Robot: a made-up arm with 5 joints. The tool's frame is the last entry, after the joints.
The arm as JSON. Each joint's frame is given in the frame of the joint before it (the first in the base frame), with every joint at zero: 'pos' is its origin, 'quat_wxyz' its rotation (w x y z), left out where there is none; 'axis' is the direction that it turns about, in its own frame. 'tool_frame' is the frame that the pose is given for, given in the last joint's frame.
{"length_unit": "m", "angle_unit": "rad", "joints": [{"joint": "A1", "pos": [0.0, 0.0, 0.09], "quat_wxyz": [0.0, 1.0, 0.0, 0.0], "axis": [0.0, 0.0, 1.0]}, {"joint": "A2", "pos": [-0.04, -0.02, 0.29], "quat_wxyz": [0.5, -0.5, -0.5, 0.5], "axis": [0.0, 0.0, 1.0]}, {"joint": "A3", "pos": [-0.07, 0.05, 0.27], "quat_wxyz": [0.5, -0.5, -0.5, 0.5], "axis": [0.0, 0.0, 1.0]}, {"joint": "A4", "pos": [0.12, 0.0, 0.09], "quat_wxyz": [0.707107, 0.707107, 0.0, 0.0], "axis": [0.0, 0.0, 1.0]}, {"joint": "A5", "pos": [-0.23, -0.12, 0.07], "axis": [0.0, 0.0, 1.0]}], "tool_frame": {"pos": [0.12, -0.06, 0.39], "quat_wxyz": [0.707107, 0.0, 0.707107, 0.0]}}
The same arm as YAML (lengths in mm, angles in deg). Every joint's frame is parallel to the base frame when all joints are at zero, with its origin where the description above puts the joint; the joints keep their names.
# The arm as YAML. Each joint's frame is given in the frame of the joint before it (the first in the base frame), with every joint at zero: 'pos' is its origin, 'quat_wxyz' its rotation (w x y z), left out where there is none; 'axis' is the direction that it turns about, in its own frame. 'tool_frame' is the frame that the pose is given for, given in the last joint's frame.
length_unit: mm
angle_unit: deg
joints:
  - joint: A1
    pos: [0.0, 0.0, 90.0]
    axis: "-z"
  - joint: A2
    pos: [-40.0, 20.0, -290.0]
    axis: "-x"
  - joint: A3
    pos: [-270.0, 70.0, 50.0]
    axis: "+y"
  - joint: A4
    pos: [0.0, 90.0, 120.0]
    axis: "-x"
  - joint: A5
    pos: [-70.0, -120.0, -230.0]
    axis: "-x"
tool_frame:
  pos: [-390.0, -60.0, 120.0]

